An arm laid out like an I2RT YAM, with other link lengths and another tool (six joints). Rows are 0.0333 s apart.
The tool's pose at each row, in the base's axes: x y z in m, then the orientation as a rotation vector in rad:
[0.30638 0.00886 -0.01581 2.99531 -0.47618 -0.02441]
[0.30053 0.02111 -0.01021 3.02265 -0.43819 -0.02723]
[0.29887 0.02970 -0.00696 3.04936 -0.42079 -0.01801]
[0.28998 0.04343 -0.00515 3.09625 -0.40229 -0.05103]
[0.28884 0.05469 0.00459 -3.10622 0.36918 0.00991]
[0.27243 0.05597 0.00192 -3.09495 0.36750 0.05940]
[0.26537 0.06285 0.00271 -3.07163 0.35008 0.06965]
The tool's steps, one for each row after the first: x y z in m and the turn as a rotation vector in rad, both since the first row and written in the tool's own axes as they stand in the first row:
[-0.00935 -0.00916 -0.00665 0.02081 -0.00356 -0.02758]
[-0.01359 -0.01641 -0.01073 0.04542 -0.00053 -0.04110]
[-0.02630 -0.02644 -0.01367 0.08594 -0.02732 -0.05845]
[-0.03086 -0.03567 -0.02449 0.12207 -0.00522 -0.07910]
[-0.04686 -0.03211 -0.02143 0.12778 -0.03827 -0.08112]
[-0.05571 -0.03635 -0.02270 0.15133 -0.04852 -0.09110]

